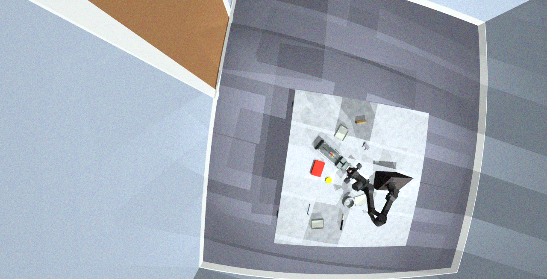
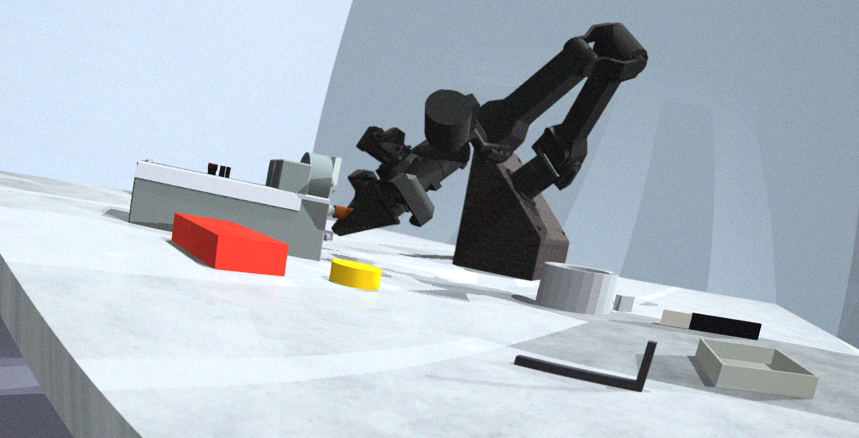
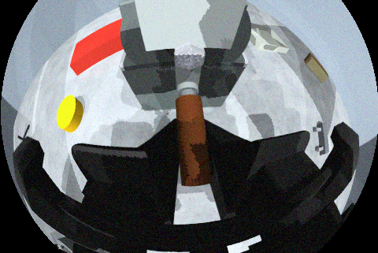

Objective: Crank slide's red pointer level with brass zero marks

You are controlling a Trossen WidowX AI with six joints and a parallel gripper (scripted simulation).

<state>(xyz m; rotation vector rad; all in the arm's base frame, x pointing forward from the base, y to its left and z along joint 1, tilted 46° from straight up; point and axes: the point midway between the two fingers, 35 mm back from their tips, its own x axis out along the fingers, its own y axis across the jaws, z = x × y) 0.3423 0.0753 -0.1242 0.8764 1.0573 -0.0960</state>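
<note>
Now: the brown handle 3 cm above my gripper tip, 2 cm behind it and 1 cm to the left of it. Round my gripper tip: yellow disc 14 cm to the left, 10 cm ahead, 2 cm below; then red pointer 16 cm ahead, 8 cm to the right, 5 cm above; then black L-shaped bar 43 cm to the left, 19 cm ahead, 2 cm below.
</note>
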